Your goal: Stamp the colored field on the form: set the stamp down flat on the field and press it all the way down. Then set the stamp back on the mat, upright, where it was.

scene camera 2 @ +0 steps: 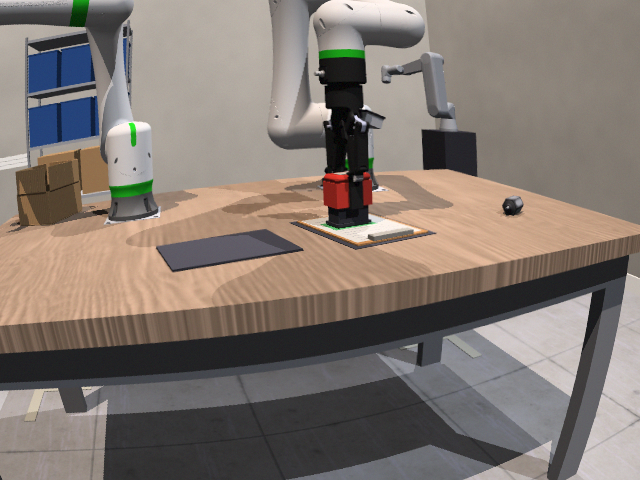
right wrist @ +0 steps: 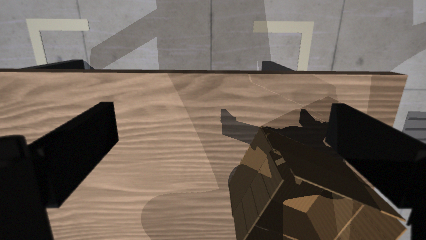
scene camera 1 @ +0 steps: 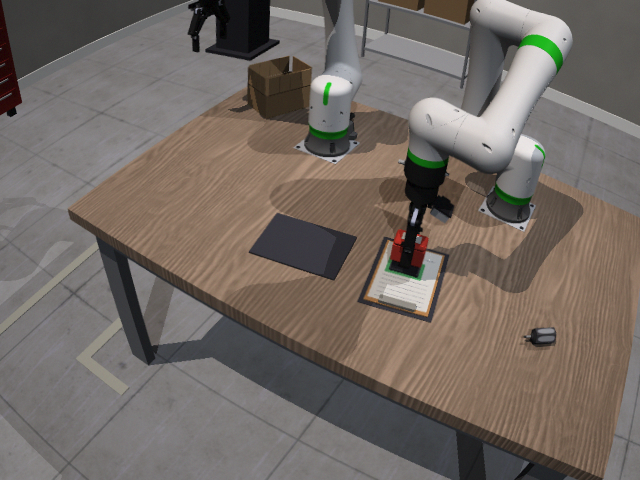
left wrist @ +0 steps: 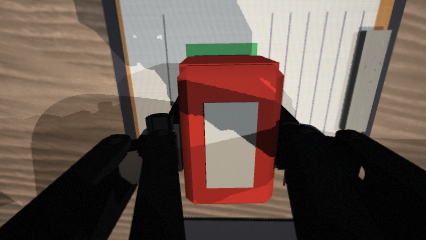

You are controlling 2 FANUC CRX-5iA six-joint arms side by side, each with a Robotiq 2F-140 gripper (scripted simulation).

Labels:
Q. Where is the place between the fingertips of my left gripper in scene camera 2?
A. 348, 206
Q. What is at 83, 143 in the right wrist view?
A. My right gripper.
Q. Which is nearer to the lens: the dark mat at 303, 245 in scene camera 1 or the cardboard box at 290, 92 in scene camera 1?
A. The dark mat.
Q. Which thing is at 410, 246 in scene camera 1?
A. My left gripper.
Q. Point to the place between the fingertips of my left gripper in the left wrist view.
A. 223, 108

